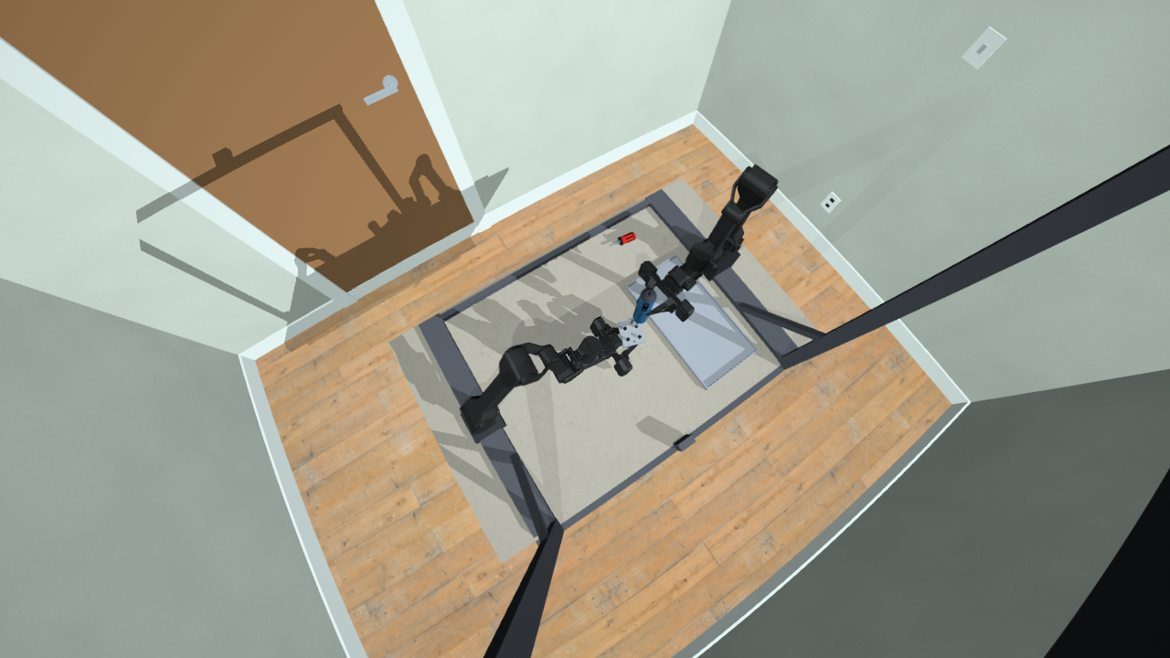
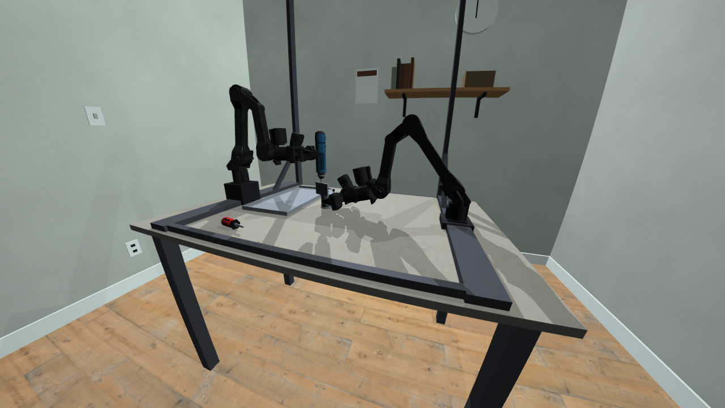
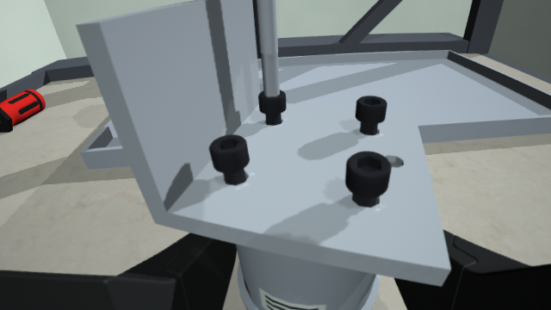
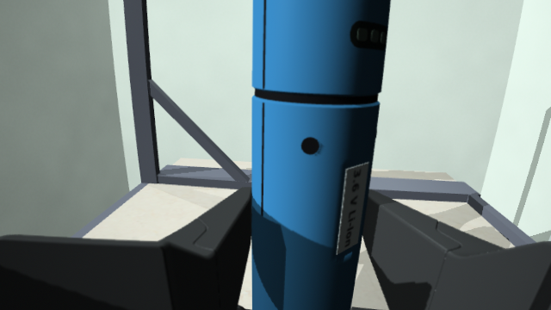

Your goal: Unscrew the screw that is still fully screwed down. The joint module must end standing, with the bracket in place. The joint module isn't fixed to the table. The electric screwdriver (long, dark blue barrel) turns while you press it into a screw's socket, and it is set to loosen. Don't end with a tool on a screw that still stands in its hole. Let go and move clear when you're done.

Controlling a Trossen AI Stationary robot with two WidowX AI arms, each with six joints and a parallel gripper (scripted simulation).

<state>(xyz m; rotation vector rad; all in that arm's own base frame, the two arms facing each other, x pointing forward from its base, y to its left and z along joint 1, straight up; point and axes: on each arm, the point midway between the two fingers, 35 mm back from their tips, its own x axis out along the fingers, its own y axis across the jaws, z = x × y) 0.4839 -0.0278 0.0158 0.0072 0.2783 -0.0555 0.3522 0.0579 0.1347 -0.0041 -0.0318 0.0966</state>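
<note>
The grey joint module is 30 mm to the right of my left hand and 10 mm below it. The rest, counted from my left hand: grey l-shaped bracket 30 mm to the right, 30 mm above; then shallow grey tray 230 mm to the right, 60 mm behind, 30 mm below; then black screw 50 mm to the right, 30 mm above, 10 mm ahead.
</note>
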